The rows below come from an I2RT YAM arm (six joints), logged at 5 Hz.
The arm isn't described. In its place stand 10 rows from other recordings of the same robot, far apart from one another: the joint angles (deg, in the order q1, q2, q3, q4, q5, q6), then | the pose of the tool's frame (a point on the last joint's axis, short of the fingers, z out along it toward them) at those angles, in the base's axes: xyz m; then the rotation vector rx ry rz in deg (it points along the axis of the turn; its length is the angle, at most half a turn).
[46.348, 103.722, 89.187, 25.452, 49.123, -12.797] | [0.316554 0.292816 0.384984 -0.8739 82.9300 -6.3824]
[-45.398, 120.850, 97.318, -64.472, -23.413, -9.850] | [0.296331 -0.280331 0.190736 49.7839 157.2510 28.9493]
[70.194, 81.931, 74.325, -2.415, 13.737, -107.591] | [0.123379 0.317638 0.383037 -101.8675 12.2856 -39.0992]
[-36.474, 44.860, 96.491, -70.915, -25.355, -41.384] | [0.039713 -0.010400 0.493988 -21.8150 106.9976 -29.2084]
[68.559, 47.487, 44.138, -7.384, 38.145, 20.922] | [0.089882 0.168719 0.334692 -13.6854 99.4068 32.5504]
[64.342, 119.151, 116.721, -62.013, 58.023, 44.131] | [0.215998 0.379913 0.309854 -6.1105 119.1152 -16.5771]
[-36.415, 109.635, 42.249, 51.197, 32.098, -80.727] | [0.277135 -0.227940 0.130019 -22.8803 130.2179 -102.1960]
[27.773, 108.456, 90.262, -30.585, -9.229, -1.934] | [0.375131 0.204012 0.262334 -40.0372 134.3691 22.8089]
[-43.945, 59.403, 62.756, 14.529, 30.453, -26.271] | [0.150434 -0.170054 0.447116 40.2995 71.7126 -78.0188]
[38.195, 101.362, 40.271, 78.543, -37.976, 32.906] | [0.253927 0.227659 0.217472 -39.7412 75.4874 82.8187]
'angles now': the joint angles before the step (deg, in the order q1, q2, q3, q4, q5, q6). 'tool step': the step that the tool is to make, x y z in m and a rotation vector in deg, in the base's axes. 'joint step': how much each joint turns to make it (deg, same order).
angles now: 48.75 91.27 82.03 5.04 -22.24 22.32
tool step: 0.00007 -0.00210 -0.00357 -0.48 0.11 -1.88
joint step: -0.06 -0.45 -1.07 0.15 1.84 -0.10
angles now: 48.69 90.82 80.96 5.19 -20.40 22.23
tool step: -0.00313 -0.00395 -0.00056 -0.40 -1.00 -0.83
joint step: 0.05 -1.14 -1.28 0.16 0.96 -1.00
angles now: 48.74 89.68 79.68 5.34 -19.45 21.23
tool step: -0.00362 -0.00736 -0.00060 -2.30 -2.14 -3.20
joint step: -0.01 -1.79 -1.35 -1.66 3.46 -2.96
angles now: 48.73 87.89 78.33 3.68 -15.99 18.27
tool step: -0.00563 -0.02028 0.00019 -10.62 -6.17 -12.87
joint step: -0.05 -3.83 -1.13 -8.13 14.45 -9.68
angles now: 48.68 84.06 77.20 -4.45 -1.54 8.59
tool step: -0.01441 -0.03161 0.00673 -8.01 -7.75 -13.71
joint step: -0.08 -6.72 -4.08 -2.63 15.57 -8.25
